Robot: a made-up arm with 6 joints. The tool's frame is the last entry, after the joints.
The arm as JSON. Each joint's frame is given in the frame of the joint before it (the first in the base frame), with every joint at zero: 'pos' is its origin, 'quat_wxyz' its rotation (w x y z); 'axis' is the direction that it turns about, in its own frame. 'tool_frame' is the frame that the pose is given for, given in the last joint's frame.
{
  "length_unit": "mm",
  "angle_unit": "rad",
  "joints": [
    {
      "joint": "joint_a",
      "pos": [
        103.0,
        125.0,
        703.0
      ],
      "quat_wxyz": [
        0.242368,
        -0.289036,
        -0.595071,
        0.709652
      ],
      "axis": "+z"
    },
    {
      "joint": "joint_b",
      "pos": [
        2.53,
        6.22,
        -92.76
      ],
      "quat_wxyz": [
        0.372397,
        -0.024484,
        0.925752,
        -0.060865
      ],
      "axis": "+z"
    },
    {
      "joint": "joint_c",
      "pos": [
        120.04,
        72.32,
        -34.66
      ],
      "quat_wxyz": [
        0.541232,
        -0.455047,
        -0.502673,
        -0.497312
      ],
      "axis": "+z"
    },
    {
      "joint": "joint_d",
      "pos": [
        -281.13,
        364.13,
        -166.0
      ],
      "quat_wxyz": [
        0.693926,
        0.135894,
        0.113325,
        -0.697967
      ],
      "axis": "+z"
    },
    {
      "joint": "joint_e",
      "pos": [
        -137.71,
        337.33,
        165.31
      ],
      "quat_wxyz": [
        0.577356,
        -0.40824,
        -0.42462,
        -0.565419
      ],
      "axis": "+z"
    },
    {
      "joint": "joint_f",
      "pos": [
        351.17,
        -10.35,
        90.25
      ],
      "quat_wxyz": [
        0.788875,
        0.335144,
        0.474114,
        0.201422
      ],
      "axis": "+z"
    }
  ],
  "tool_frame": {
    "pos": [
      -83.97,
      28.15,
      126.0
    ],
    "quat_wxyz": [
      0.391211,
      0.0,
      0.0,
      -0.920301
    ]
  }
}
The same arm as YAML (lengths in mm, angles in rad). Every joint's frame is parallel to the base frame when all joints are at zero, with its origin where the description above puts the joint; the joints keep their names.
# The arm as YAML. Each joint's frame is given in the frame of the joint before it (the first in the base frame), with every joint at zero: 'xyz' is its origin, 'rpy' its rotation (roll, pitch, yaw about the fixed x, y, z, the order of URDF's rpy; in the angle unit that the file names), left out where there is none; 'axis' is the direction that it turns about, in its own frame. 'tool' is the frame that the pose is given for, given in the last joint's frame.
units:
  length: mm
  angle: rad
joints:
  - name: joint_a
    type: revolute
    origin:
      xyz: [103.0, 125.0, 703.0]
    axis: [-0.698682, -0.704482, 0.124697]
  - name: joint_b
    type: revolute
    origin:
      xyz: [63.0, 66.0, -18.0]
    axis: [0.0043, 0.996745, -0.080504]
  - name: joint_c
    type: revolute
    origin:
      xyz: [126.0, -40.0, -58.0]
    axis: [0.0, 0.0, -1.0]
  - name: joint_d
    type: revolute
    origin:
      xyz: [365.0, -280.0, 166.0]
    axis: [-0.346693, -0.033499, -0.93738]
  - name: joint_e
    type: revolute
    origin:
      xyz: [67.0, 332.0, -213.0]
    axis: [-0.092897, 0.940868, -0.325789]
  - name: joint_f
    type: revolute
    origin:
      xyz: [-113.0, -34.0, -343.0]
    axis: [0.0, 0.0, -1.0]
tool:
  origin:
    xyz: [38.0, 80.0, -126.0]
    rpy: [3.1416, 0.0, 0.0]

